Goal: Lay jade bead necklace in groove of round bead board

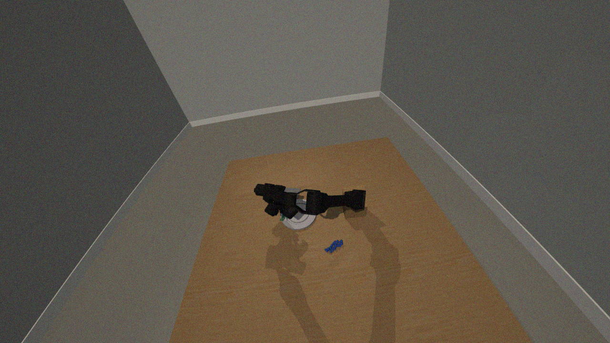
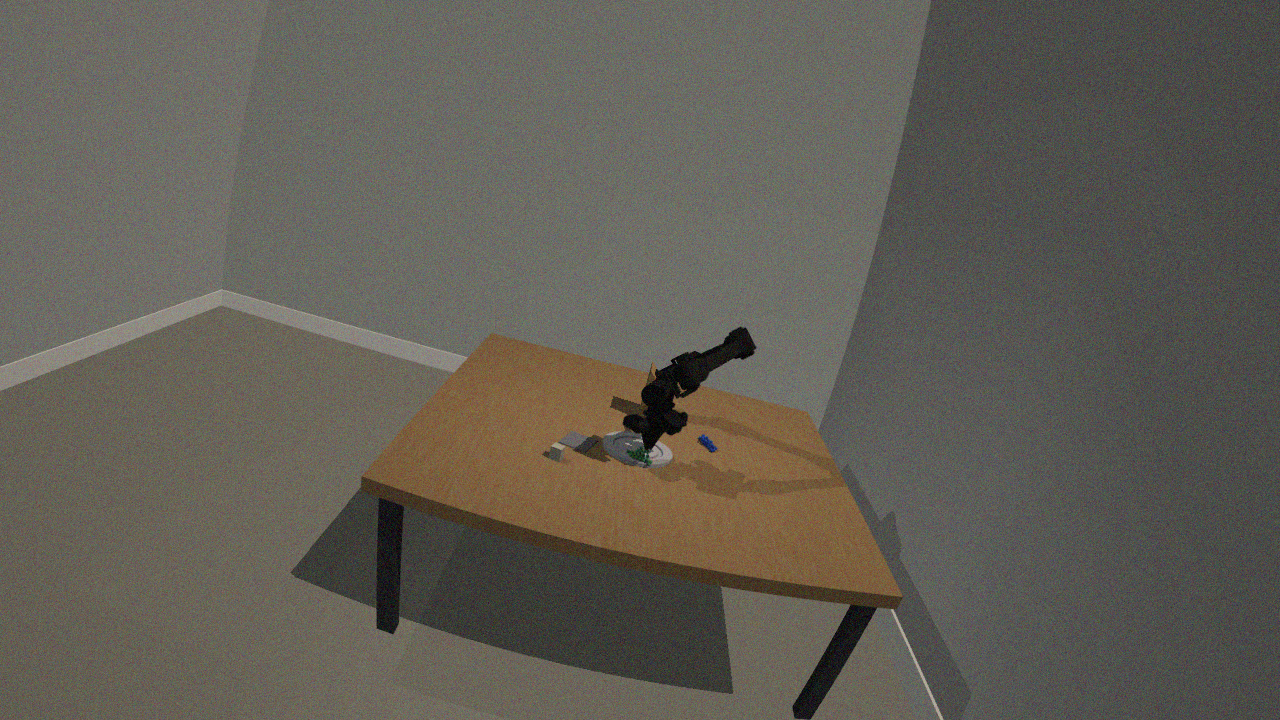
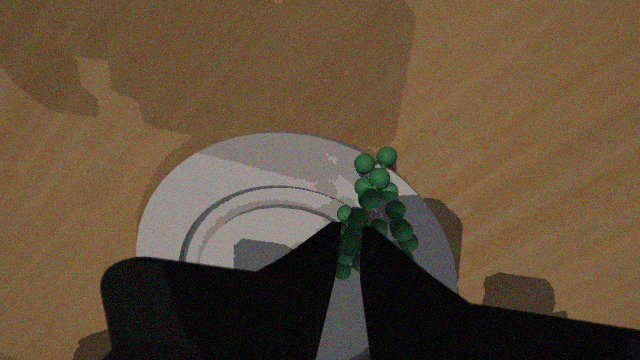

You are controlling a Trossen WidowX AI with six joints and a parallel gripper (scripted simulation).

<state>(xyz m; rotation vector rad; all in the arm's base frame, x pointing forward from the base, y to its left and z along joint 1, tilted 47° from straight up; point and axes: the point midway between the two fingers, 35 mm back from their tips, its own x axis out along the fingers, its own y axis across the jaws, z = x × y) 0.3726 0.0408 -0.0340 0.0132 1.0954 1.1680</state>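
The round bead board is 7 cm behind my gripper tip, 3 cm below it and 2 cm to the right of it. Round my gripper tip: pale block 23 cm to the right, 11 cm ahead, 3 cm below; flat grey plate 19 cm to the right, 4 cm below, 2 cm behind.
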